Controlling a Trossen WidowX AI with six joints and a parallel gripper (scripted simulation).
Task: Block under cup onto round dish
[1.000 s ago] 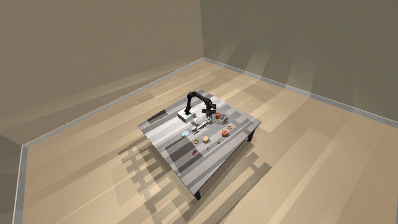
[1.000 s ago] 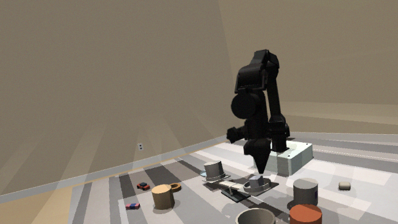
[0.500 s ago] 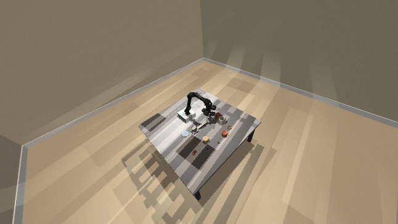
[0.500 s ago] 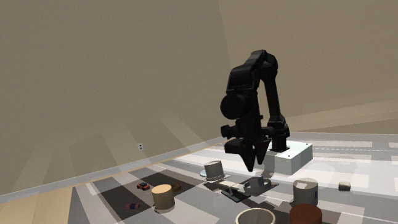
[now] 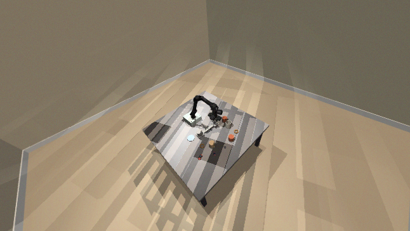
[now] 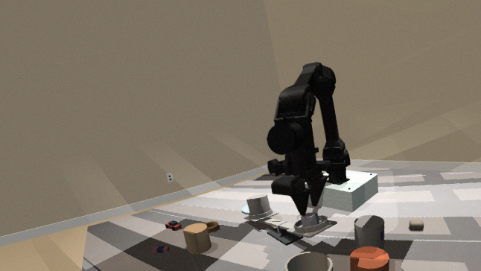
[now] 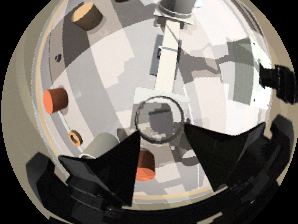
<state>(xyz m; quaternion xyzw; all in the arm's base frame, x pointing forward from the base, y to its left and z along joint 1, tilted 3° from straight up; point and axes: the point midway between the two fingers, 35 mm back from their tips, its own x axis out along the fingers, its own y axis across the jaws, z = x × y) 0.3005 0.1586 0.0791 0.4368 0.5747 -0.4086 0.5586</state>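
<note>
Right now my gripper tip is 3 cm above the small grey block. The rest, counted from my gripper tip: small balance 12 cm to the right, 9 cm below; grey mug 13 cm ahead, 13 cm to the left, 7 cm below; grey cup 11 cm behind, 11 cm to the left, 8 cm below.
</note>
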